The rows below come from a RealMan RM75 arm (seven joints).
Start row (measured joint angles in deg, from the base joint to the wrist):
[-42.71 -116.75 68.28 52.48 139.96 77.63 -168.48]
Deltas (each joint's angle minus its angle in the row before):
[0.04 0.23 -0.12 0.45 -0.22 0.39 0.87]
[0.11 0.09 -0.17 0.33 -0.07 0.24 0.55]
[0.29 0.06 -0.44 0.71 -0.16 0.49 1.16]
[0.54 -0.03 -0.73 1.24 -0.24 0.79 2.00]
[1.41 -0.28 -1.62 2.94 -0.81 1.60 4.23]
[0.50 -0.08 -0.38 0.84 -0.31 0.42 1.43]
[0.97 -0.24 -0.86 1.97 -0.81 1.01 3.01]
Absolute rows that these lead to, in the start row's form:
[-42.67 -116.52 68.16 52.93 139.74 78.02 -167.61]
[-42.56 -116.43 67.99 53.26 139.67 78.26 -167.06]
[-42.27 -116.37 67.55 53.97 139.51 78.75 -165.90]
[-41.73 -116.40 66.82 55.21 139.27 79.54 -163.90]
[-40.32 -116.68 65.20 58.15 138.46 81.14 -159.67]
[-39.82 -116.76 64.82 58.99 138.15 81.56 -158.24]
[-38.85 -117.00 63.96 60.96 137.34 82.57 -155.23]

